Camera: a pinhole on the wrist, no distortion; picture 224 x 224 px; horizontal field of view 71.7 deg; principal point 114.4 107.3 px. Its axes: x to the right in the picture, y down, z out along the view. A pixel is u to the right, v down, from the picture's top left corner.
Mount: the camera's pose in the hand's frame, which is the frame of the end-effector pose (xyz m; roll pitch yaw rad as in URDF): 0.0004 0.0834 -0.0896 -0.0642 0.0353 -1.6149
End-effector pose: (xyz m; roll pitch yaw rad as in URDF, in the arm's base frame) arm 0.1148 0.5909 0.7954 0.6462 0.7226 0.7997
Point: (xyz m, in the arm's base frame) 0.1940 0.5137 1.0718
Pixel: 136 7
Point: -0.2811 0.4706 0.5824
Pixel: behind the camera
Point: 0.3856 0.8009 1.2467
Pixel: 49 82
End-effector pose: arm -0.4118 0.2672 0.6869 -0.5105 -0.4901 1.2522
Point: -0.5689 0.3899 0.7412
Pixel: 49 161
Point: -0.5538 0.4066 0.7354
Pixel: 44 180
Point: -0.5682 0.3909 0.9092
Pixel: 106 174
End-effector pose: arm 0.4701 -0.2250 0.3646 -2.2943 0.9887 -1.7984
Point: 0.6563 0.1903 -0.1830
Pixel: 13 148
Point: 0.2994 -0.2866 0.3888
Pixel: behind the camera
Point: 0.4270 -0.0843 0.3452
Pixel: 35 15
